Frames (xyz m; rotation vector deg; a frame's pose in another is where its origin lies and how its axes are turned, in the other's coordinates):
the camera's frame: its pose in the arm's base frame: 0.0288 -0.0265 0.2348 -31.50 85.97 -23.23
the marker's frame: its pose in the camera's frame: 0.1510 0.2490 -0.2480 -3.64 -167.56 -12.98
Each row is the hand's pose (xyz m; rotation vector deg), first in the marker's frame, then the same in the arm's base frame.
Working: the marker's frame: its pose in the arm's base frame: -0.2322 0.0674 -0.0286 -34.32 -78.57 23.64

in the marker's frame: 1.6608 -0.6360 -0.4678 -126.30 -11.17 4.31
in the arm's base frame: 0.4577 0.4928 1.6220 -134.82 -86.98 -75.32
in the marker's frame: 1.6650 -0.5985 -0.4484 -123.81 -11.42 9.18
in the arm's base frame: 0.4419 0.5278 1.6039 -137.39 -86.73 -68.74
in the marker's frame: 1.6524 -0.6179 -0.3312 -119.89 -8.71 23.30
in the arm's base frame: 0.3232 0.5232 1.6163 -146.27 -80.16 -53.59
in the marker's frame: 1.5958 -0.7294 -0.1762 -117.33 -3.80 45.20
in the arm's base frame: 0.1537 0.4258 1.6543 -161.05 -65.46 -34.30
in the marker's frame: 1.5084 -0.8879 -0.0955 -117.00 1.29 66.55
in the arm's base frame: 0.0490 0.2615 1.6907 170.62 45.93 18.00
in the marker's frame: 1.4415 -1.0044 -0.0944 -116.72 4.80 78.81
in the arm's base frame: 0.0289 0.1301 1.7102 170.87 32.62 9.31
